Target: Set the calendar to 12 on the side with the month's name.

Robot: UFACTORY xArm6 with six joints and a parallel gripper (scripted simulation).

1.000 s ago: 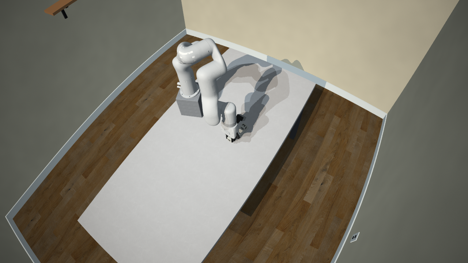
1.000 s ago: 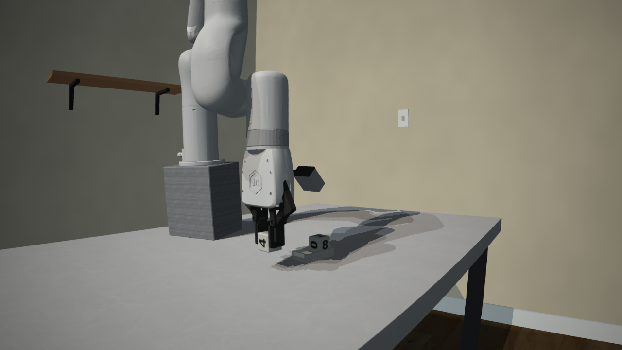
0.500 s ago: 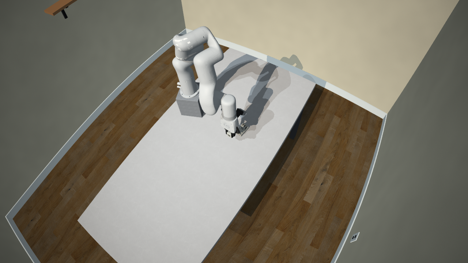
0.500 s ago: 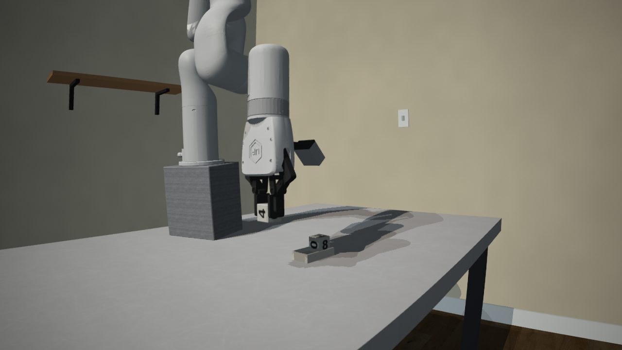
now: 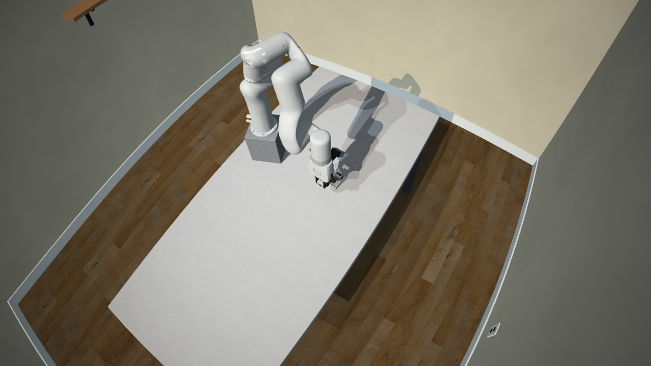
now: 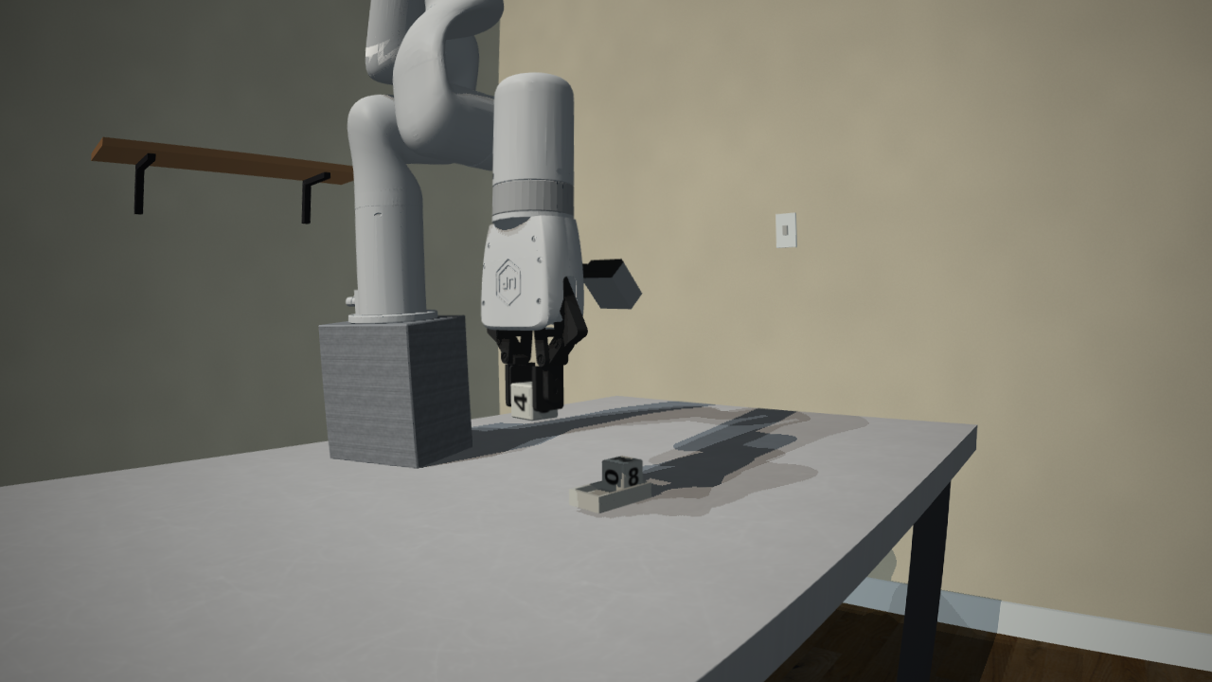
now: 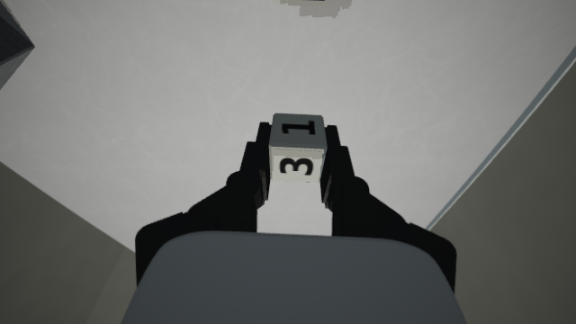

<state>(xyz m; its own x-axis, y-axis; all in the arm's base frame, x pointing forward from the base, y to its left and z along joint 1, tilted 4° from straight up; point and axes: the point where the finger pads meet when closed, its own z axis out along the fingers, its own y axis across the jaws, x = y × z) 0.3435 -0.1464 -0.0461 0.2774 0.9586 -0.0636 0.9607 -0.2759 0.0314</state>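
My gripper is now 30 mm short of the calendar tray, 100 mm to the right of it and 120 mm above it.
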